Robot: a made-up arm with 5 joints.
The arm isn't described. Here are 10 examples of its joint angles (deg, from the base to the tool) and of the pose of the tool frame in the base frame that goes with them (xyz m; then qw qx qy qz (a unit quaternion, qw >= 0)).
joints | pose
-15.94 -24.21 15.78 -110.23 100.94 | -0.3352 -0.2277 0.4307 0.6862 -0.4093 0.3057 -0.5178
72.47 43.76 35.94 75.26 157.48 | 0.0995 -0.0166 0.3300 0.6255 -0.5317 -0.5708 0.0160
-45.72 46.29 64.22 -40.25 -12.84 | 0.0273 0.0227 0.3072 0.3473 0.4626 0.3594 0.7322
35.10 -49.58 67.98 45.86 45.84 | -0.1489 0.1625 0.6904 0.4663 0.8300 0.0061 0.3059
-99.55 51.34 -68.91 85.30 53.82 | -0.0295 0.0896 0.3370 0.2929 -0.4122 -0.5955 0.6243
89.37 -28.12 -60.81 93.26 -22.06 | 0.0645 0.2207 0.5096 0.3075 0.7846 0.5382 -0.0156
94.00 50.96 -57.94 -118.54 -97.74 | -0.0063 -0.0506 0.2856 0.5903 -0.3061 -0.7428 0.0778
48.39 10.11 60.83 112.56 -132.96 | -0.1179 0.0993 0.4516 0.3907 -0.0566 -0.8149 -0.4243
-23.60 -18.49 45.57 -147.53 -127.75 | -0.2884 -0.2386 0.4231 0.1709 0.9129 -0.3603 -0.0871
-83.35 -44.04 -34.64 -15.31 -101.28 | -0.1081 -0.3817 0.4638 0.3609 0.4410 0.7606 0.3110
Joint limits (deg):
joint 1: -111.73..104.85
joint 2: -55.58..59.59
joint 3: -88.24..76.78
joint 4: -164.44..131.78
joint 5: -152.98..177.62
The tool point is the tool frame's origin. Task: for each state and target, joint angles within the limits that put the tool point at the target. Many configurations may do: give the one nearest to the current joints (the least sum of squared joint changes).
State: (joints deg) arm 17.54 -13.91 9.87 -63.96 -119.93
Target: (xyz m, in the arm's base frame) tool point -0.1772 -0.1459 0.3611
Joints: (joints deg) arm -12.63 -0.82 12.10 -69.50 -122.77
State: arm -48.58 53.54 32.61 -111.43 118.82
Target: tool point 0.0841 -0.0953 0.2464
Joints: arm -48.21 49.33 30.32 -127.17 111.67
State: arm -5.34 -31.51 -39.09 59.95 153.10
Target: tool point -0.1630 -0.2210 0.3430
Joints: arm -57.03 -20.55 -49.64 58.32 147.52
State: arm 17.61 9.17 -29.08 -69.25 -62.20
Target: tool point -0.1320 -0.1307 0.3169
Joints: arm -6.61 15.31 -19.26 -98.49 -48.94
